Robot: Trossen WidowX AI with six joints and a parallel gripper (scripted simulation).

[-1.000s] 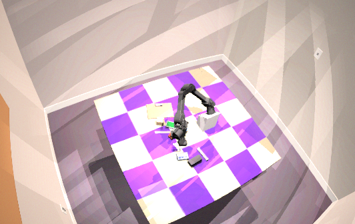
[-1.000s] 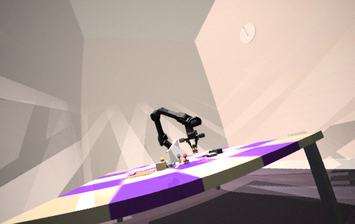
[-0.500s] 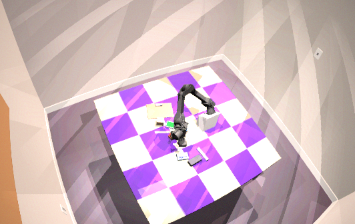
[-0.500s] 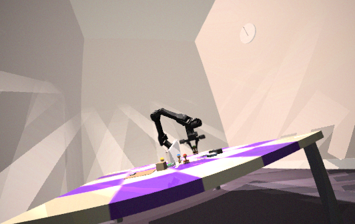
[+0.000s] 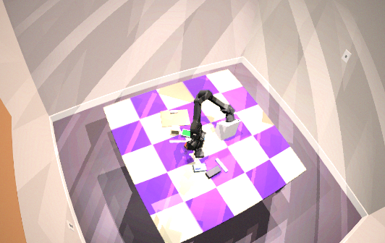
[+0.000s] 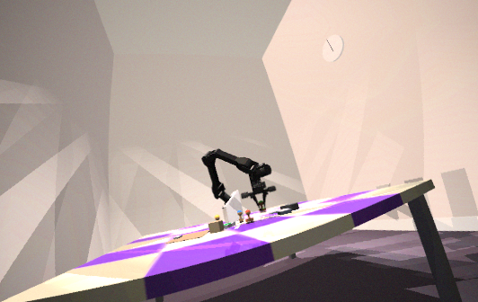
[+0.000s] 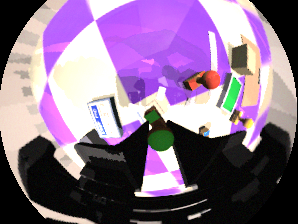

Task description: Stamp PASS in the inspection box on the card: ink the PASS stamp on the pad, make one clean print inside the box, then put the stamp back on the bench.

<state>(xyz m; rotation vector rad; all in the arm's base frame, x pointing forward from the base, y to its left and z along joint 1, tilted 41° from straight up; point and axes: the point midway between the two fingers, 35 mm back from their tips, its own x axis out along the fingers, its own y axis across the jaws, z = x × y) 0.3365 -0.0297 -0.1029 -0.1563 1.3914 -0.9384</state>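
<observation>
My gripper tip is 20 mm past the white card and 50 mm above it. The rest, counted from my gripper tip: grey bar: 110 mm behind, 170 mm to the left, 50 mm below; green ink pad: 60 mm behind, 190 mm to the right, 50 mm below; black box: 20 mm behind, 190 mm to the left, 30 mm below.
</observation>
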